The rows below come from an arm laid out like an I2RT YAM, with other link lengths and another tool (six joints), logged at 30 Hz.
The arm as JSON. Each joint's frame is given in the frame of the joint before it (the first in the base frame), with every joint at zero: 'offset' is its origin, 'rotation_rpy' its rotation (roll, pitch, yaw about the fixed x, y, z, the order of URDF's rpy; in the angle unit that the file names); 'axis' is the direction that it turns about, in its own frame. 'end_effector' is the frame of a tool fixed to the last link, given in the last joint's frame.
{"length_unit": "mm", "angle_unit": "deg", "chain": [
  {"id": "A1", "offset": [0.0, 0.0, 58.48], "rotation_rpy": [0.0, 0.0, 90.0], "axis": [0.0, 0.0, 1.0]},
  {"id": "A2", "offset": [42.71, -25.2, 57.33], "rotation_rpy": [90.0, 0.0, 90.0], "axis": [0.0, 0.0, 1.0]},
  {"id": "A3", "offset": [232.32, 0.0, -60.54], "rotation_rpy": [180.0, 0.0, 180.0], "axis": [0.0, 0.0, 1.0]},
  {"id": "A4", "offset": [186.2, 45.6, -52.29], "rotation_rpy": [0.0, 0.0, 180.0], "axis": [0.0, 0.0, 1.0]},
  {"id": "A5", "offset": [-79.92, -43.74, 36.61], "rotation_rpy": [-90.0, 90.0, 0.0], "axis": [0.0, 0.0, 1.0]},
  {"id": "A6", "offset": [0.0, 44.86, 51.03], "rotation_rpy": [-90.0, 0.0, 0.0], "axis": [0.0, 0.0, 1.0]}
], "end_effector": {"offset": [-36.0, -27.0, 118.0], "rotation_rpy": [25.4, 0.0, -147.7]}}
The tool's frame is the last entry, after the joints.
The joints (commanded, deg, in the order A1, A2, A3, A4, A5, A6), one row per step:
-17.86, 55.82, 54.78, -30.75, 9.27, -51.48
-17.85, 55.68, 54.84, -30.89, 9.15, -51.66
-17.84, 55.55, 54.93, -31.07, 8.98, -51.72
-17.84, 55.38, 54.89, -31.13, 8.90, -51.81
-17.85, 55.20, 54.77, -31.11, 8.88, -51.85
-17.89, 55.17, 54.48, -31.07, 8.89, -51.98
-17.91, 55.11, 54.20, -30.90, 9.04, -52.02
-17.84, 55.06, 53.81, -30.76, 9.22, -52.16
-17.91, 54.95, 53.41, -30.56, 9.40, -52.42
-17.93, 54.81, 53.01, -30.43, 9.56, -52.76
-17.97, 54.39, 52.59, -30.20, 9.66, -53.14
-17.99, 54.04, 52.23, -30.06, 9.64, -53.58
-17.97, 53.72, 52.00, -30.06, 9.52, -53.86
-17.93, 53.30, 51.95, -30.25, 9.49, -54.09
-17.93, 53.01, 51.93, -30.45, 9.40, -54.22
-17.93, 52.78, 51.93, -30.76, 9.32, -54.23
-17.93, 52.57, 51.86, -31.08, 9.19, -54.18
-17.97, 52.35, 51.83, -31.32, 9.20, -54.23
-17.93, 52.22, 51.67, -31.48, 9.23, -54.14
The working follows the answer.
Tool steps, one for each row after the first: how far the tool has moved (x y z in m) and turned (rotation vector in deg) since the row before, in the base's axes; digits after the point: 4 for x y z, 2 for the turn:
-0.0001, 0.0005, 0.0006, -0.09, 0.00, 0.21
-0.0001, 0.0006, 0.0005, 0.03, -0.04, 0.19
-0.0003, 0.0003, 0.0003, -0.05, -0.04, 0.11
-0.0004, 0.0002, 0.0001, -0.04, -0.06, 0.03
-0.0004, -0.0001, -0.0016, -0.04, 0.26, 0.02
-0.0004, -0.0004, -0.0009, -0.09, 0.09, -0.13
-0.0004, 0.0000, -0.0017, -0.13, 0.28, -0.01
-0.0007, -0.0006, -0.0012, -0.26, 0.22, -0.09
-0.0007, -0.0002, -0.0013, -0.29, 0.29, 0.02
-0.0010, -0.0001, 0.0001, -0.40, -0.04, 0.07
-0.0006, 0.0003, -0.0001, -0.36, 0.06, 0.23
-0.0005, 0.0007, -0.0001, -0.18, 0.01, 0.27
-0.0009, 0.0006, 0.0010, -0.21, -0.08, 0.18
-0.0007, 0.0005, 0.0004, -0.07, -0.03, 0.14
-0.0009, 0.0005, -0.0001, 0.06, 0.07, 0.07
-0.0009, 0.0006, -0.0008, 0.16, 0.13, 0.08
-0.0010, 0.0001, -0.0001, -0.03, 0.07, -0.02
-0.0007, 0.0003, -0.0011, 0.11, 0.15, -0.03

Tool pose at each row, in the base's axes (x y z in m, rotation vector in deg; rounded; the steps above come from the unrounded poses):
0.2469, -0.1545, 0.2306, -84.06, 79.71, -91.25
0.2468, -0.1541, 0.2312, -84.20, 79.45, -91.21
0.2466, -0.1535, 0.2317, -84.24, 79.27, -91.10
0.2463, -0.1531, 0.2319, -84.28, 79.11, -91.09
0.2459, -0.1530, 0.2320, -84.25, 79.02, -91.15
0.2455, -0.1531, 0.2304, -84.54, 79.13, -91.03
0.2451, -0.1534, 0.2295, -84.62, 79.25, -91.14
0.2447, -0.1534, 0.2278, -84.97, 79.33, -91.13
0.2440, -0.1540, 0.2265, -85.30, 79.38, -91.30
0.2432, -0.1543, 0.2252, -85.77, 79.34, -91.39
0.2423, -0.1543, 0.2253, -85.99, 79.00, -91.74
0.2416, -0.1541, 0.2252, -86.36, 78.60, -91.90
0.2412, -0.1534, 0.2251, -86.59, 78.24, -91.89
0.2402, -0.1528, 0.2261, -86.72, 77.89, -92.02
0.2395, -0.1523, 0.2265, -86.80, 77.69, -92.01
0.2386, -0.1517, 0.2264, -86.87, 77.69, -91.88
0.2377, -0.1511, 0.2256, -86.94, 77.77, -91.61
0.2367, -0.1510, 0.2255, -87.02, 77.82, -91.61
0.2360, -0.1507, 0.2244, -87.09, 78.00, -91.45

